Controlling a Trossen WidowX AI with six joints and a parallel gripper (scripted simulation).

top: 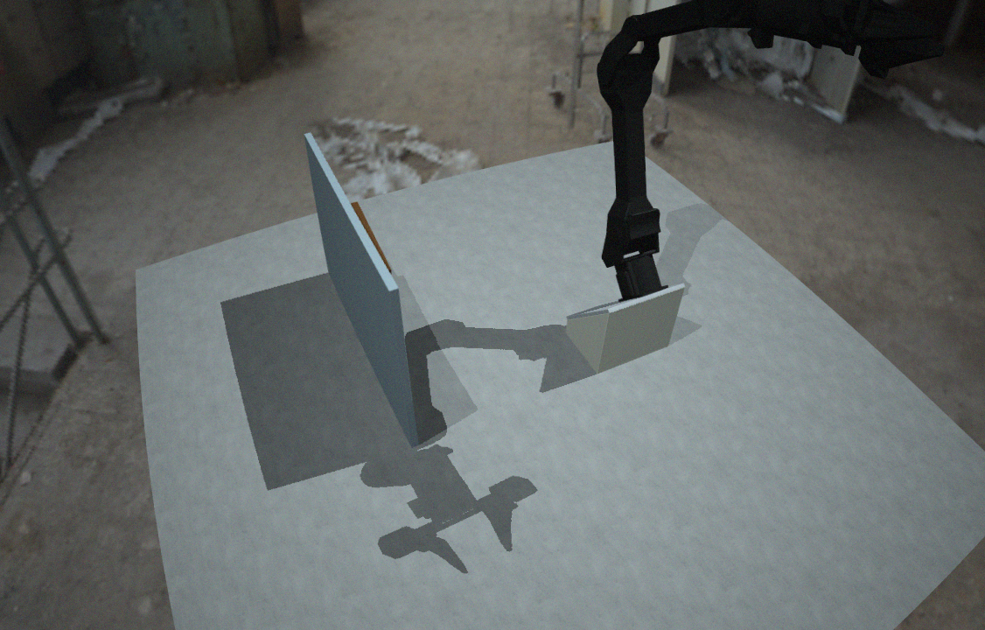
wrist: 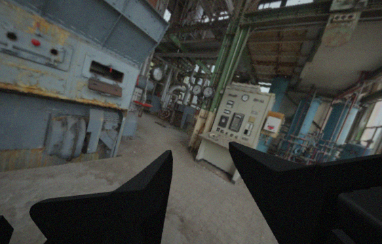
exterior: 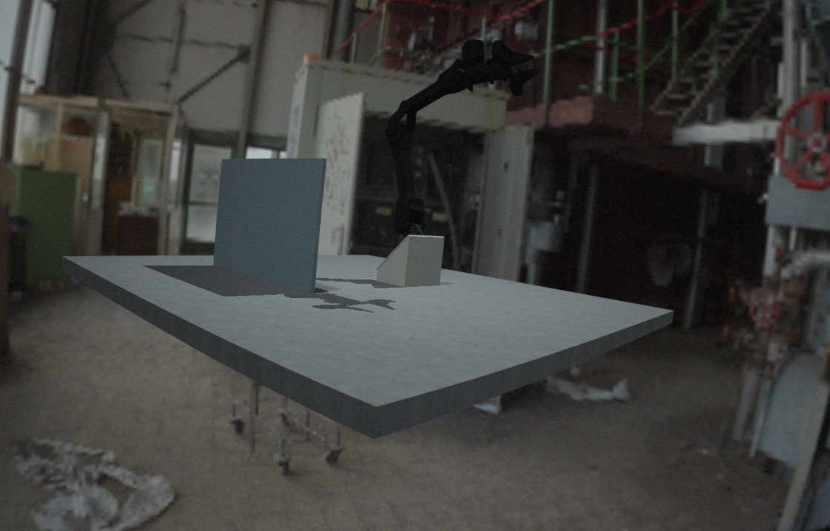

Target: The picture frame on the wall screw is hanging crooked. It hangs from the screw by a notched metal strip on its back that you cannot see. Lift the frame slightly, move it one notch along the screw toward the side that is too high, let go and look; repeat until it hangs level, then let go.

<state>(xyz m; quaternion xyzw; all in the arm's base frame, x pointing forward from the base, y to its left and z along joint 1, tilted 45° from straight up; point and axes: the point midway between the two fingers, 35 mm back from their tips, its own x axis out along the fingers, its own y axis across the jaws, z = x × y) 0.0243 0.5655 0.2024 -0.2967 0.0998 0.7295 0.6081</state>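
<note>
Right now my gripper tip is 530 mm to the left of the picture frame, 480 mm above it and 440 mm short of it. From my gripper tip the other things lie so: wall panel 520 mm to the right, 500 mm below, 450 mm ahead.
</note>
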